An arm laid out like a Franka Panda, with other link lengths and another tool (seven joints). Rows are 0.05 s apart.
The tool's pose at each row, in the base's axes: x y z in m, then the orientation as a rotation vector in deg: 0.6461 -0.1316 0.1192 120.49 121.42 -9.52; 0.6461 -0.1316 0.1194 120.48 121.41 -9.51; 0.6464 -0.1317 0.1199 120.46 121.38 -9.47; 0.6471 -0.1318 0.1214 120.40 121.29 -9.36; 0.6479 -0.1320 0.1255 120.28 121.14 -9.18; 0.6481 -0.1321 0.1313 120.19 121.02 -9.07; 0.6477 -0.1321 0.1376 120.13 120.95 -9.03; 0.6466 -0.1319 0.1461 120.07 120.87 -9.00; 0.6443 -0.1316 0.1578 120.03 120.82 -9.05; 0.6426 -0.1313 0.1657 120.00 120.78 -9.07; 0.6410 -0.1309 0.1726 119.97 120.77 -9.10
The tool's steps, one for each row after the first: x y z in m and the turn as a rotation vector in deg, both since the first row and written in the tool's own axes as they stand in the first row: 0.0000 0.0000 -0.0002 -0.01 -0.01 0.00; -0.0002 0.0003 -0.0007 -0.06 -0.01 0.01; -0.0006 0.0011 -0.0021 -0.18 -0.05 0.04; -0.0016 0.0020 -0.0061 -0.40 -0.11 0.07; -0.0027 0.0023 -0.0117 -0.56 -0.17 0.10; -0.0039 0.0021 -0.0179 -0.64 -0.22 0.11; -0.0053 0.0012 -0.0264 -0.72 -0.28 0.12; -0.0071 -0.0007 -0.0380 -0.74 -0.35 0.13; -0.0083 -0.0022 -0.0458 -0.76 -0.39 0.13; -0.0091 -0.0036 -0.0527 -0.77 -0.43 0.13
